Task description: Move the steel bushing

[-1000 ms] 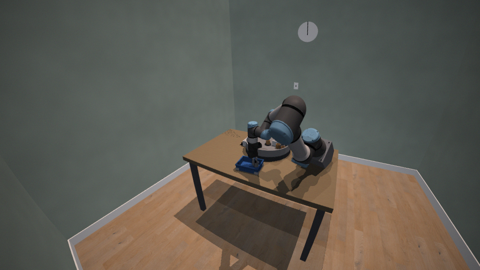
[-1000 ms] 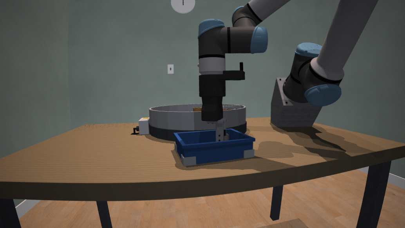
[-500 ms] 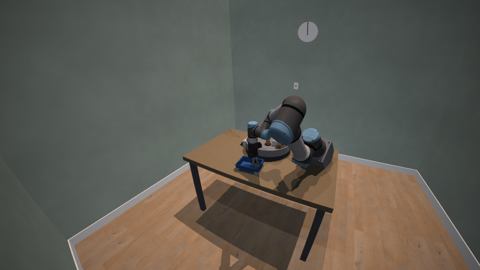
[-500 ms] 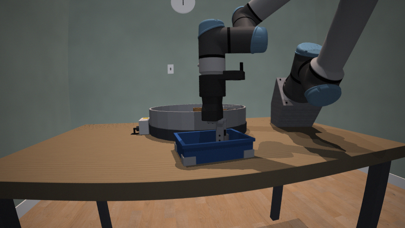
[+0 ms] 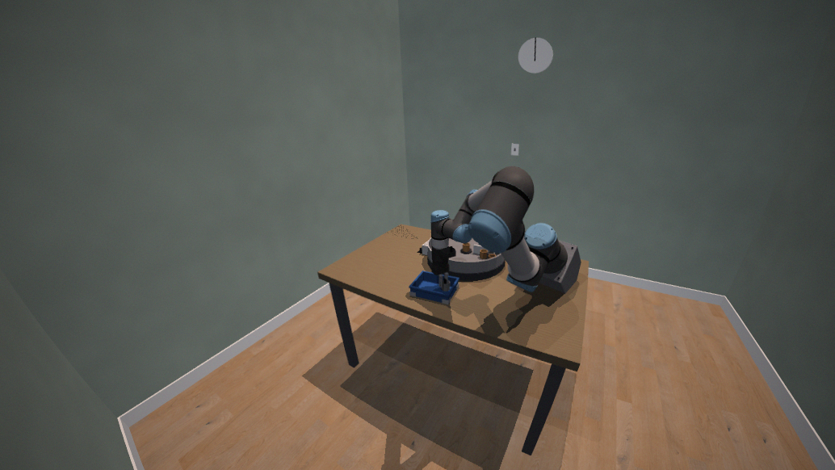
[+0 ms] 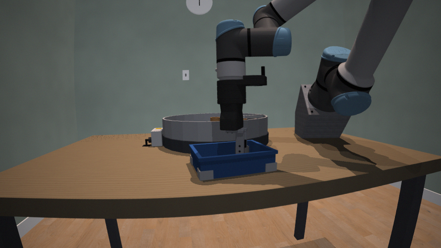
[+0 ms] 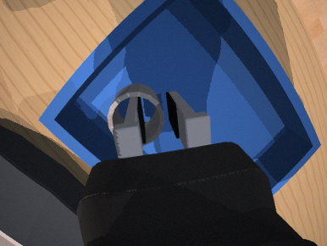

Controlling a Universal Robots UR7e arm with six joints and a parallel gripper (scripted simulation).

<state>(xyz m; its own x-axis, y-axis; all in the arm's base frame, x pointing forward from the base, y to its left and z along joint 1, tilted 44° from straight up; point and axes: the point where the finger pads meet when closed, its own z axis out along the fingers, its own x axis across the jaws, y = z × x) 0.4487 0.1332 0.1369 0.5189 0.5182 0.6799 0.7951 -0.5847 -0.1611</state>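
Now: hand 40 mm short of the blue crate, 20 mm to the right of it and 20 mm above it. The rest, counted from my hand: grey round turntable 10 mm ahead, 320 mm to the right, 10 mm above.
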